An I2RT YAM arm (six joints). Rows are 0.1 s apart.
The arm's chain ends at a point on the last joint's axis. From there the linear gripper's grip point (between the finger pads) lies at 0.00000 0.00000 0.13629 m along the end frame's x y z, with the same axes.
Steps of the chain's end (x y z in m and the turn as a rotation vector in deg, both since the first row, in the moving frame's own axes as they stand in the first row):
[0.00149, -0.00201, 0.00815, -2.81, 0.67, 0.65]
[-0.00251, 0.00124, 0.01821, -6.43, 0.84, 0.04]
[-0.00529, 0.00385, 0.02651, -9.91, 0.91, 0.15]
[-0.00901, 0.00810, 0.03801, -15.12, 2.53, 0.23]
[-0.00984, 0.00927, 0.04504, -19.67, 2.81, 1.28]
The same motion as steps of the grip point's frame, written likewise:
[0.00305, 0.00468, 0.00798, -2.81, 0.67, 0.65]
[-0.00052, 0.01650, 0.01734, -6.43, 0.84, 0.04]
[-0.00317, 0.02731, 0.02446, -9.91, 0.91, 0.15]
[-0.00314, 0.04365, 0.03316, -15.12, 2.53, 0.23]
[-0.00381, 0.05520, 0.03693, -19.67, 2.81, 1.28]

